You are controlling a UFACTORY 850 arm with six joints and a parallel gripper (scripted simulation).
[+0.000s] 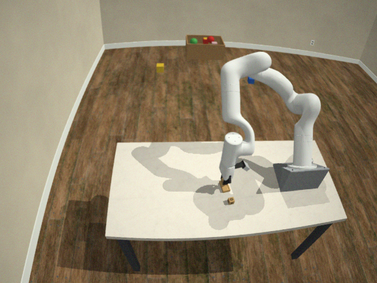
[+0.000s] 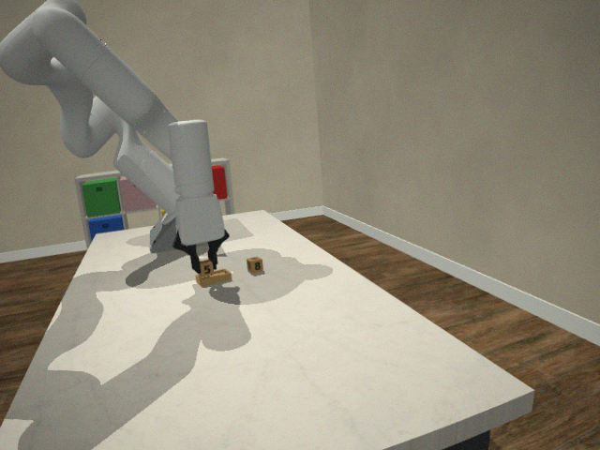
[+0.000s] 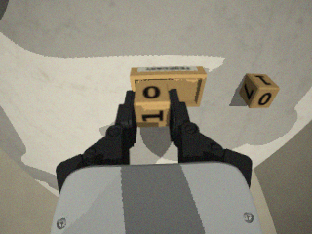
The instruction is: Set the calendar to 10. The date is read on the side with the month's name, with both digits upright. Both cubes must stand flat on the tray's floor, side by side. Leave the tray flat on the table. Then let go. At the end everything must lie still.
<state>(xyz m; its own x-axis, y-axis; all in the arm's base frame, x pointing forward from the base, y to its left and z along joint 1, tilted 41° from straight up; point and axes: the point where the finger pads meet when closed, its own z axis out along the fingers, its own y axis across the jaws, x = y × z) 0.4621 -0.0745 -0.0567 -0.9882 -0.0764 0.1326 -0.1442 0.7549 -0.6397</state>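
The wooden tray lies 20 mm to the left of my hand and 40 mm below it. Also, from my hand: cube (20 mm behind, 120 mm to the left, 40 mm below).
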